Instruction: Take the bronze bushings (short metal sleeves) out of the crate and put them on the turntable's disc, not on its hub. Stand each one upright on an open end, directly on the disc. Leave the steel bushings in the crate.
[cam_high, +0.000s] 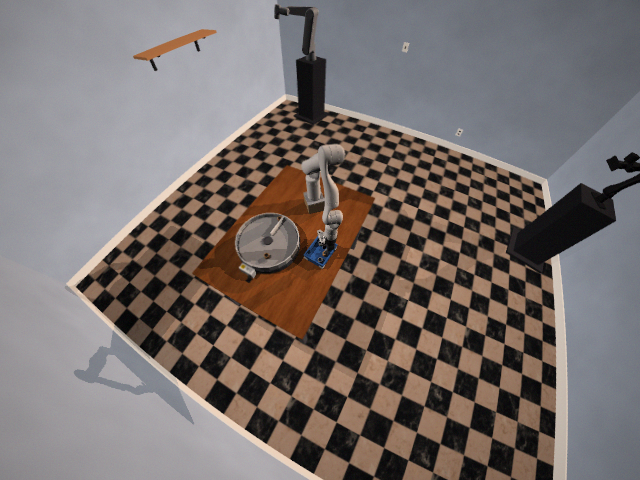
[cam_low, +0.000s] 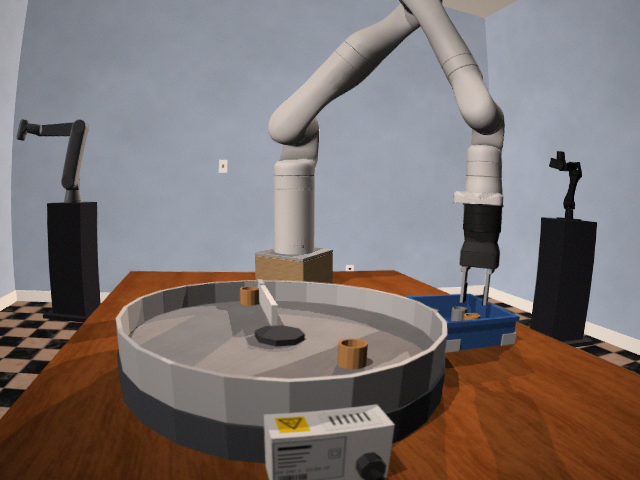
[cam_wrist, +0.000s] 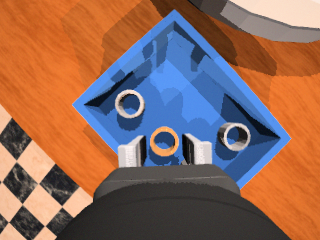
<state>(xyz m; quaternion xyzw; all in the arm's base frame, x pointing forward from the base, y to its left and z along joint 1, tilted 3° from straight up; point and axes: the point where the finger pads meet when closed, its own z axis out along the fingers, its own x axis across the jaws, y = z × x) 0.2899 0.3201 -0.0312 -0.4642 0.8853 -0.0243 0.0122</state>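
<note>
The blue crate lies 10 mm ahead of my hand, 30 mm to the right of it and 50 mm below it. Round my hand: grey disc (170 mm ahead, 350 mm to the right, 20 mm below).
</note>
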